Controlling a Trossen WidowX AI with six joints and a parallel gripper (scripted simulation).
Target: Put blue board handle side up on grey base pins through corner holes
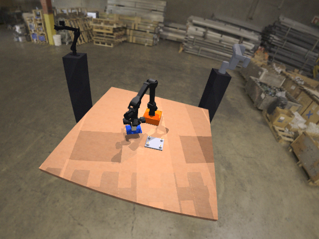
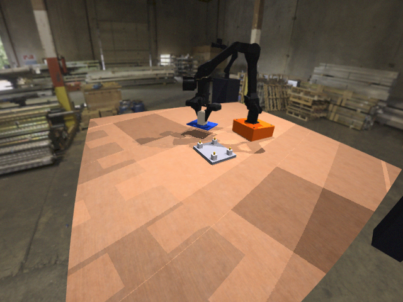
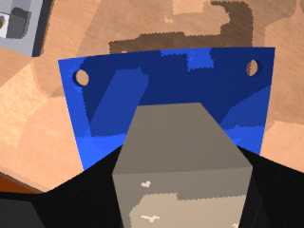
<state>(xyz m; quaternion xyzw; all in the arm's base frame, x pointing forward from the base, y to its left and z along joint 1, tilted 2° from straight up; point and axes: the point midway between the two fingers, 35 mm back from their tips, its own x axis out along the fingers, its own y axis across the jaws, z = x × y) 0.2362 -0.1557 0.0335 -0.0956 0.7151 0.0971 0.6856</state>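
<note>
Now: gripper tip 100 mm short of the grey base, 200 mm to the right of it and 70 mm above it. Also, from my gripper tip: blue board (right at my gripper tip).
</note>
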